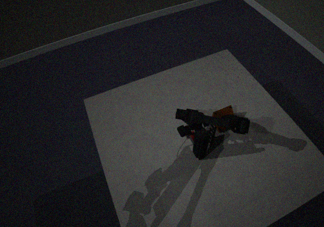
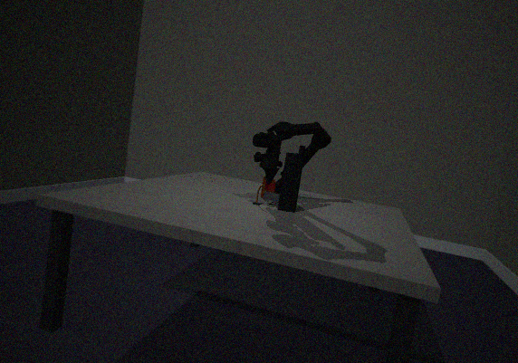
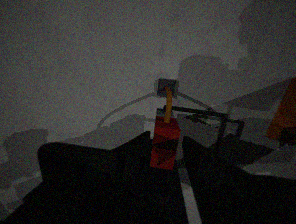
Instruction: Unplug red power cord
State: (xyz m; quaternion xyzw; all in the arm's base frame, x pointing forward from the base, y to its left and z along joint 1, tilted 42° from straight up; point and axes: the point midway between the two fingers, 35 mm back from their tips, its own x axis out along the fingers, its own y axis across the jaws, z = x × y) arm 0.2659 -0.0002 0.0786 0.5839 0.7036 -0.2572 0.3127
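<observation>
Right now my gripper tip is 30 mm to the right of the red plug and 10 mm past it.
</observation>
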